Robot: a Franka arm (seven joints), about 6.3 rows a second.
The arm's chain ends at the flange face. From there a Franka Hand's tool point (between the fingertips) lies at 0.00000 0.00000 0.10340 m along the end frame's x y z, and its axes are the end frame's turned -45 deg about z.
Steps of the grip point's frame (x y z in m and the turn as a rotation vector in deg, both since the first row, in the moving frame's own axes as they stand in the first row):
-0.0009 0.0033 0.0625 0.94 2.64 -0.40
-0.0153 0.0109 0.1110 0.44 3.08 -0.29
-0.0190 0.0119 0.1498 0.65 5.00 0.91
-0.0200 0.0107 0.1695 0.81 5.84 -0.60
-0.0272 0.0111 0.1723 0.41 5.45 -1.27
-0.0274 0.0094 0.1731 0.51 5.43 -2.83
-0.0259 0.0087 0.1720 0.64 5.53 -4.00
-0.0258 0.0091 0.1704 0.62 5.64 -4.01
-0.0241 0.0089 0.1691 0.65 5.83 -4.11
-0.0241 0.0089 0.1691 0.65 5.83 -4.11
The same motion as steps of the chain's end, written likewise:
-0.0005 0.0075 0.0626 2.53 1.20 -0.40
-0.0065 0.0230 0.1112 2.49 1.87 -0.29
-0.0106 0.0290 0.1502 4.00 3.08 0.91
-0.0129 0.0302 0.1700 4.70 3.56 -0.60
-0.0177 0.0346 0.1728 4.14 3.56 -1.27
-0.0188 0.0337 0.1736 4.20 3.48 -2.83
-0.0181 0.0325 0.1725 4.36 3.46 -4.00
-0.0179 0.0329 0.1709 4.43 3.55 -4.01
-0.0170 0.0318 0.1696 4.58 3.66 -4.11
-0.0170 0.0318 0.1696 4.58 3.66 -4.11

